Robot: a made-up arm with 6 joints. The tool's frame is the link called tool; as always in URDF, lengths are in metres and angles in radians. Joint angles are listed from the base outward.
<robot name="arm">
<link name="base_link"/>
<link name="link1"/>
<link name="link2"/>
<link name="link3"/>
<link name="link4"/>
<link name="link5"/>
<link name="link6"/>
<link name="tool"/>
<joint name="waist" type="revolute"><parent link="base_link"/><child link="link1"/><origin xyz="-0.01 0.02 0.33" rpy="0 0 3.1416"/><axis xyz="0 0 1"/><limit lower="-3.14" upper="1.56"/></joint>
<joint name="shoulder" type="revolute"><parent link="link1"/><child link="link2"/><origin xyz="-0.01 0.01 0.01" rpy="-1.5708 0 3.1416"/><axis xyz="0 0 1"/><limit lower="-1.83" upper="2.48"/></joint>
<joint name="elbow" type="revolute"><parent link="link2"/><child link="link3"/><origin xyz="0.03 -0.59 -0.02" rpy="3.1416 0 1.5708"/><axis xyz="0 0 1"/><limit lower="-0.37" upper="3.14"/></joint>
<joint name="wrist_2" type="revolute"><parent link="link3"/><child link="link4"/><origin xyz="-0.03 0.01 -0.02" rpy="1.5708 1.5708 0"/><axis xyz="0 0 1"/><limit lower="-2.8" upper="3.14"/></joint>
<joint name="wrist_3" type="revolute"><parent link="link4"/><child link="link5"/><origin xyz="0.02 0.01 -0.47" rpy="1.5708 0 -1.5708"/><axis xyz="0 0 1"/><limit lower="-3.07" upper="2.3"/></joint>
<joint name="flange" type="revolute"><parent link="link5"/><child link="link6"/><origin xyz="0.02 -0.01 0.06" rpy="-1.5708 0 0"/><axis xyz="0 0 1"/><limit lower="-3.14" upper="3.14"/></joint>
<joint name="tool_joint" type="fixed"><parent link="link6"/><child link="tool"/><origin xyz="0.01 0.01 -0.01" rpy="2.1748 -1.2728 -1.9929"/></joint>
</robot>
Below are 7 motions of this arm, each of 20 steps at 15 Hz.
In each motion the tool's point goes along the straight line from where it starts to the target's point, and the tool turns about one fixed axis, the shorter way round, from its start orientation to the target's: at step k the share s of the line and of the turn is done. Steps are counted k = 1, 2, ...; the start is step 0. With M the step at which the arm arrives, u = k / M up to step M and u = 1 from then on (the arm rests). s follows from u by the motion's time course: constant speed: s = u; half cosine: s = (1 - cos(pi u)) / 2; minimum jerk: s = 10 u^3 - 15 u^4 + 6 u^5.
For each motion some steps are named. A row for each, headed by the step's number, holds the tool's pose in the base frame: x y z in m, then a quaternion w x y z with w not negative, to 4 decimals.
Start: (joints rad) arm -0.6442 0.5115 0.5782 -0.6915 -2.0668 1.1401
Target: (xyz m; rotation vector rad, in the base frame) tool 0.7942 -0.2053 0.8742 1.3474 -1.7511 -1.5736
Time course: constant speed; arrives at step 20
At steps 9, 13, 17, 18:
9: 0.7047 -0.3522 0.8654 0.3381 0.5745 -0.6798 -0.3058
13: 0.7372 -0.2988 0.8686 0.2957 0.5480 -0.6693 -0.4055
17: 0.7698 -0.2454 0.8718 0.2495 0.5146 -0.6503 -0.5000
18: 0.7779 -0.2320 0.8726 0.2375 0.5053 -0.6443 -0.5227

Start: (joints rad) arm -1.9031 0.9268 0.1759 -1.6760 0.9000 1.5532
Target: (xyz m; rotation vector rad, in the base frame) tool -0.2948 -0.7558 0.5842 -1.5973 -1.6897 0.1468
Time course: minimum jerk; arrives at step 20
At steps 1, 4, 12, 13, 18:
1: -0.3061 -0.7805 0.3393 0.3296 -0.8800 -0.2941 -0.1747
4: -0.3055 -0.7791 0.3532 0.3359 -0.8715 -0.3183 -0.1621
12: -0.2984 -0.7637 0.5064 0.3849 -0.7312 -0.5629 -0.0173
13: -0.2975 -0.7616 0.5265 0.3885 -0.7067 -0.5912 0.0022
18: -0.2949 -0.7560 0.5821 0.3947 -0.6329 -0.6638 0.0559

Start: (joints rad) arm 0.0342 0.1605 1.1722 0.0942 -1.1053 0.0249
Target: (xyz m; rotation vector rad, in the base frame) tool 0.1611 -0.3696 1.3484 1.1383 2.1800 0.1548
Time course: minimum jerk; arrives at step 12
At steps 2, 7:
2: 0.3751 -0.0204 1.3638 0.0322 -0.0927 0.9885 -0.1152
7: 0.2380 -0.2441 1.3539 0.2348 0.2561 0.9377 -0.0045

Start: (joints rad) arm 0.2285 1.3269 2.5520 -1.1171 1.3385 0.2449
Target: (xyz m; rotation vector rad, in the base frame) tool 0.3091 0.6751 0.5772 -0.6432 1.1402 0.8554
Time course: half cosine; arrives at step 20
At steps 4, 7, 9, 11, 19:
4: 0.6744 0.2009 0.8586 0.8187 0.1172 0.3457 0.4432
7: 0.6027 0.2940 0.8034 0.8106 0.0365 0.3858 0.4391
9: 0.5427 0.3720 0.7571 0.7987 -0.0313 0.4169 0.4328
11: 0.4795 0.4540 0.7084 0.7812 -0.1025 0.4471 0.4236
19: 0.3116 0.6719 0.5791 0.7109 -0.2872 0.5130 0.3861

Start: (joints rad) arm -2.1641 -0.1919 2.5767 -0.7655 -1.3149 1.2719
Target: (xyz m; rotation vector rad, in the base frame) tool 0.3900 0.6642 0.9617 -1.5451 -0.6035 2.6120
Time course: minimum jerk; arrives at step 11
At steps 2, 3, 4, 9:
2: 0.2837 0.4781 1.1068 0.2875 -0.3565 -0.1212 0.8807
3: 0.2931 0.4945 1.0940 0.2650 -0.3706 -0.1283 0.8809
4: 0.3073 0.5194 1.0746 0.2305 -0.3917 -0.1388 0.8799
9: 0.3850 0.6555 0.9685 0.0364 -0.4935 -0.1919 0.8475

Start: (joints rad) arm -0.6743 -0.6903 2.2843 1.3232 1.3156 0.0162
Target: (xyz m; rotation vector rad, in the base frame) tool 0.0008 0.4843 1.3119 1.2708 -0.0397 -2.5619
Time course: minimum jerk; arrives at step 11
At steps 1, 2, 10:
1: -0.6336 0.5203 0.8308 0.3322 0.3584 -0.6000 -0.6334
2: -0.6091 0.5189 0.8494 0.3272 0.3650 -0.5809 -0.6498
10: -0.0034 0.4845 1.3087 0.1419 0.4401 -0.0179 -0.8865

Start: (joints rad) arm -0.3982 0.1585 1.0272 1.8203 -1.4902 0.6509
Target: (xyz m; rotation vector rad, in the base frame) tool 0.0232 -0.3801 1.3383 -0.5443 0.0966 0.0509
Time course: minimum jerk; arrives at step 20
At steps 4, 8, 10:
4: 0.3371 -0.1799 1.3421 0.6135 -0.5748 -0.3899 0.3757
8: 0.2506 -0.2351 1.3411 0.7541 -0.5165 -0.2812 0.2923
10: 0.1898 -0.2739 1.3403 0.8344 -0.4623 -0.1974 0.2261

